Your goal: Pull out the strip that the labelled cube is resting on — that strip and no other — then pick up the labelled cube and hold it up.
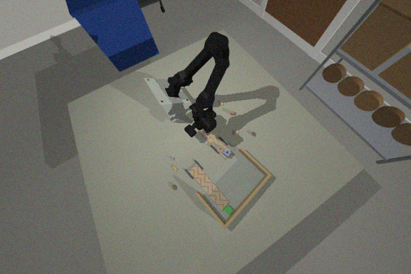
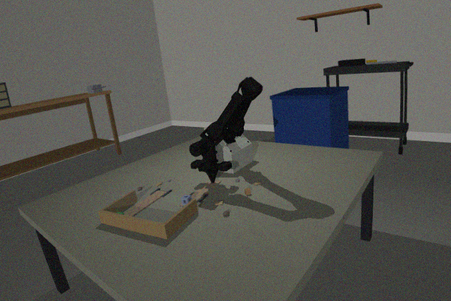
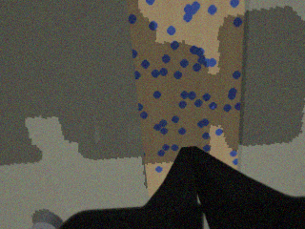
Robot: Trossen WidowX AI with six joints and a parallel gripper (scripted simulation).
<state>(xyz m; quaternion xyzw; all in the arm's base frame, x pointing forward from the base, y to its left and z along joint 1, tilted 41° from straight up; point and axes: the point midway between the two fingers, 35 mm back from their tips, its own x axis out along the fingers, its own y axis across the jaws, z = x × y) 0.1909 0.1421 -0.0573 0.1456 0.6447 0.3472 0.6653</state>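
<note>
Now: the dotted strip 90 mm ahead of my gripper tip and 20 mm to the left of it.
</note>
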